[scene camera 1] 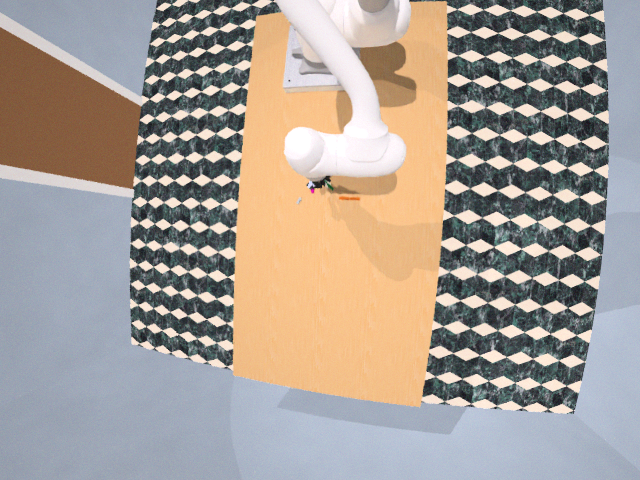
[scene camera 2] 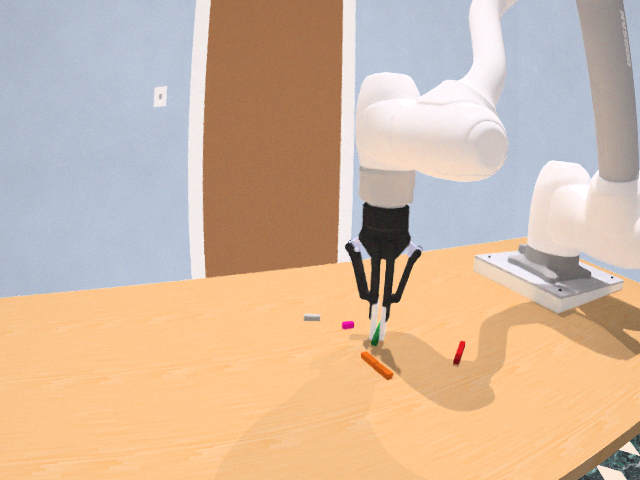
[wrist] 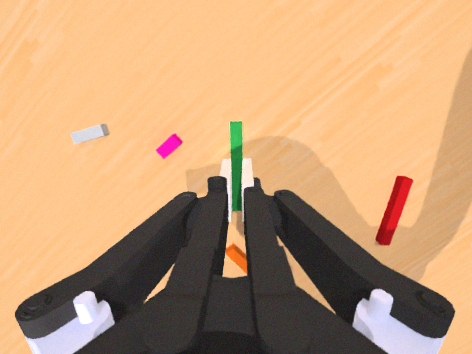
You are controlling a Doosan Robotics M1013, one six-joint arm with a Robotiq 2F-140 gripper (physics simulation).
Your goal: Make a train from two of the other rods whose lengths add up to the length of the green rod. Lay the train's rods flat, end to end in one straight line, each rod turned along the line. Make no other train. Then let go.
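Pixels of known places: gripper, fingertip midpoint: (scene camera 1: 327, 184) (scene camera 2: 377, 336) (wrist: 237, 172); arm's base, origin of the base link: (scene camera 2: 549, 269).
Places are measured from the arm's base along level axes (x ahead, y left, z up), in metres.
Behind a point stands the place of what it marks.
My gripper (scene camera 2: 377, 331) @(x 0.536, y 0.094, z -0.033 m) (wrist: 237, 172) @(x 0.536, y 0.094, z -0.033 m) points down at the table and is shut on the green rod (scene camera 1: 329, 184) (scene camera 2: 375, 339) @(x 0.552, y 0.118, z -0.024 m) (wrist: 236, 142) @(x 0.520, y 0.069, z -0.024 m), white fingertips on its long sides. The rod lies level, at table height. An orange piece (scene camera 1: 349, 198) @(x 0.584, y 0.198, z -0.024 m) (scene camera 2: 376, 364) @(x 0.587, y 0.200, z -0.024 m) (wrist: 236, 256) with a seam near its middle lies close by, partly hidden by the fingers in the wrist view. A short magenta rod (scene camera 1: 312, 190) @(x 0.571, y 0.039, z -0.024 m) (scene camera 2: 347, 324) @(x 0.573, y 0.043, z -0.025 m) (wrist: 169, 146) @(x 0.568, y 0.039, z -0.024 m) and a light grey rod (scene camera 1: 298, 200) @(x 0.620, y -0.013, z -0.024 m) (scene camera 2: 311, 317) @(x 0.623, y -0.008, z -0.027 m) (wrist: 89, 134) @(x 0.618, y -0.011, z -0.024 m) lie apart on the other side. A red rod (scene camera 2: 459, 352) @(x 0.441, y 0.220, z -0.024 m) (wrist: 394, 210) @(x 0.435, y 0.208, z -0.024 m) lies separately; it does not show in scene camera 1.
The wooden table (scene camera 1: 310, 310) @(x 1.072, y 0.105, z -0.034 m) (scene camera 2: 155, 392) @(x 0.930, y 0.192, z -0.034 m) carries the rods and the arm's base plate (scene camera 1: 312, 80) @(x 0.115, y -0.026, z 0.006 m) (scene camera 2: 522, 281) @(x 0.134, y 0.034, z -0.002 m). The arm hangs over the part of the table beside the green rod and casts shadows across it. A brown door (scene camera 2: 271, 134) stands behind the table.
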